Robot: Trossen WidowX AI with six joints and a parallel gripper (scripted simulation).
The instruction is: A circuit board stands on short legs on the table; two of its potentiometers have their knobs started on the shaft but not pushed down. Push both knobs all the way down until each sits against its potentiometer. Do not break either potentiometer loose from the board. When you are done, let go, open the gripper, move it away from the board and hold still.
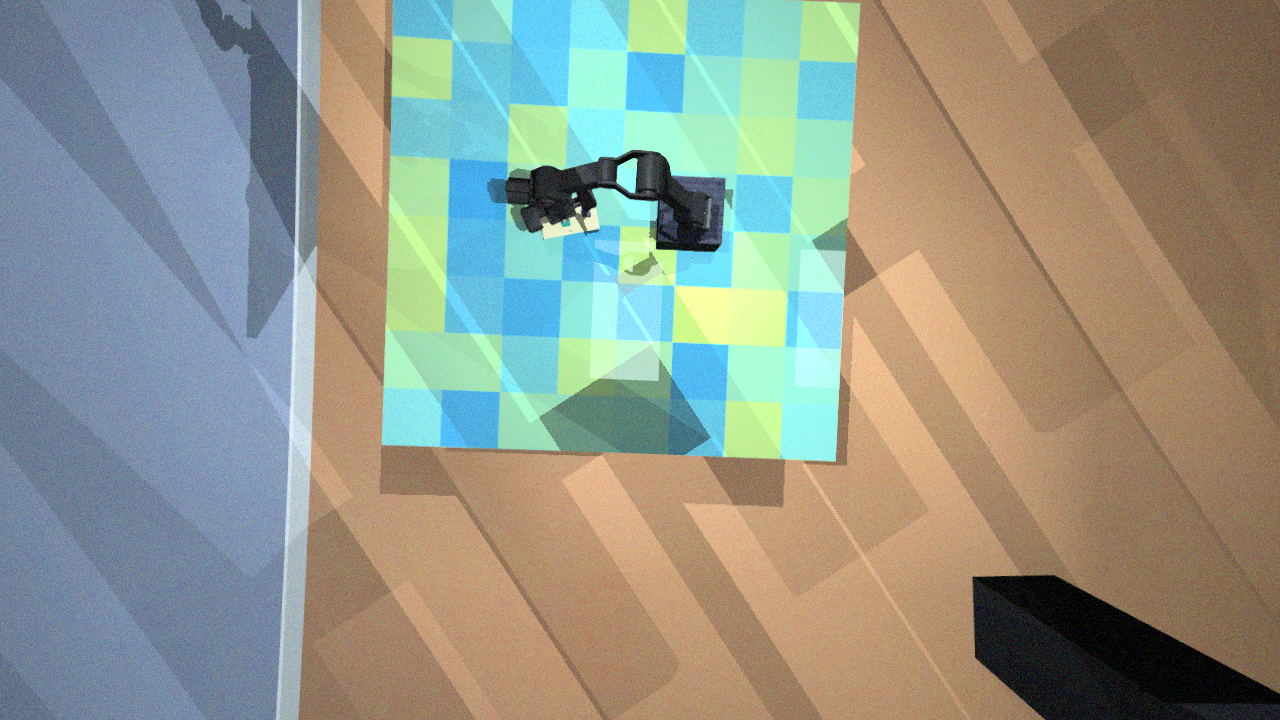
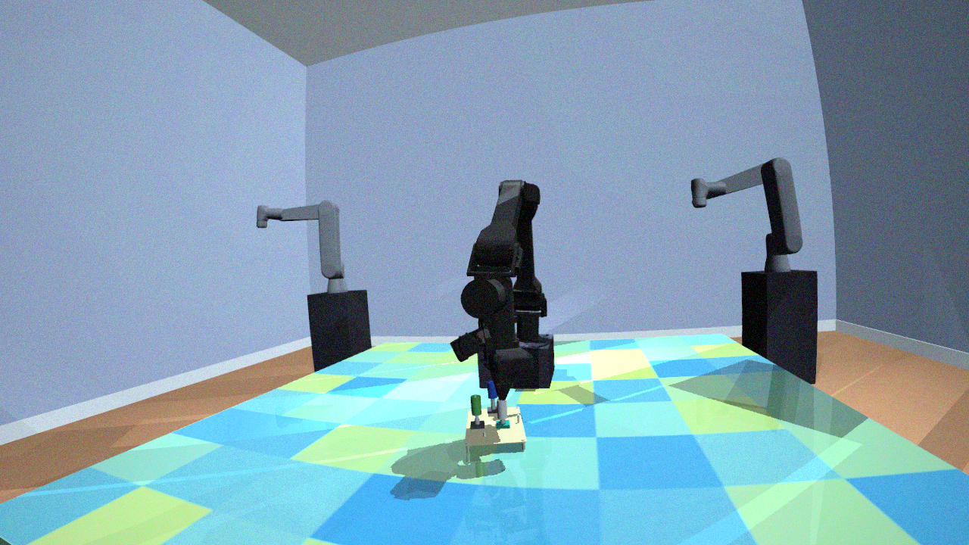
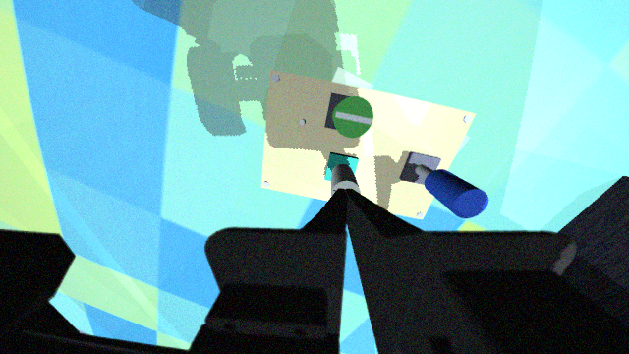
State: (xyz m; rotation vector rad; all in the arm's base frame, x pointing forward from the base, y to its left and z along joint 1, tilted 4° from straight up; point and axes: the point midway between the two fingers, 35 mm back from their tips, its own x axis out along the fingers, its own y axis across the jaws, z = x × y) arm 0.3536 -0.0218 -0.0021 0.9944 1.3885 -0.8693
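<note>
Now: the green knob 20 mm ahead of my gripper tip and 40 mm to the right of it. Round my gripper tip: grey knob: 10 mm below; then teal potentiometer: 30 mm below.
</note>
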